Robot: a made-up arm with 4 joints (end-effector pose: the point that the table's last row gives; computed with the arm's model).
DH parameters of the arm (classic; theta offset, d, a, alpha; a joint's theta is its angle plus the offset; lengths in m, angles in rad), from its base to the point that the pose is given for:
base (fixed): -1.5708 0.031 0 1.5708
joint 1: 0 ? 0.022 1.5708
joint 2: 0 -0.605 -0.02 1.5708
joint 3: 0 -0.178 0.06 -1.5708
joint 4: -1.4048 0 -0.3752 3.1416
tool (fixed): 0.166 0.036 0 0
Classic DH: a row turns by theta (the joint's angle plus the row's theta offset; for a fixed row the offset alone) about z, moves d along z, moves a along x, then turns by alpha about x.
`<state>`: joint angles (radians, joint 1 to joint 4).
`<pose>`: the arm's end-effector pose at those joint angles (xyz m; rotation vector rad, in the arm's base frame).
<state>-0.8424 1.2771 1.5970 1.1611</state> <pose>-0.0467 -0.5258 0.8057 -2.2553 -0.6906 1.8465</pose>
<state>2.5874 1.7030 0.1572 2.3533</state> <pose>0.2069 0.4950 -0.4452 -1.3524 2.6009 0.8192</pose>
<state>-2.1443 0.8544 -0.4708 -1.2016</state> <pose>-0.4184 -0.7116 -0.3615 1.8439 -0.1224 0.6018</pose>
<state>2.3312 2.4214 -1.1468 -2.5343</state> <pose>-0.0666 0.6768 -0.5827 -1.3298 0.3870 -0.6368</pose>
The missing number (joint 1, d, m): -0.054
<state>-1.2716 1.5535 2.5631 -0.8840</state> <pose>0.3032 -0.2584 0.5743 1.3208 -2.0724 -1.8906</pose>
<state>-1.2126 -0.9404 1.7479 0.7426</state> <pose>-0.1409 -0.9134 -0.0390 2.1524 1.1911 1.0377</pose>
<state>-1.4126 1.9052 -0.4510 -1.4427</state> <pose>-0.1745 -0.7530 0.5166 1.4069 0.6980 -0.0569</pose>
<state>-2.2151 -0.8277 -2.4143 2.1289</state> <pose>0.1910 -0.3134 -0.2696 0.5988 -0.6225 -2.5912</pose>
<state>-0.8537 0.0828 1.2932 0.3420</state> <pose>-0.4485 -0.5268 0.5417 2.1310 0.3455 -0.2973</pose>
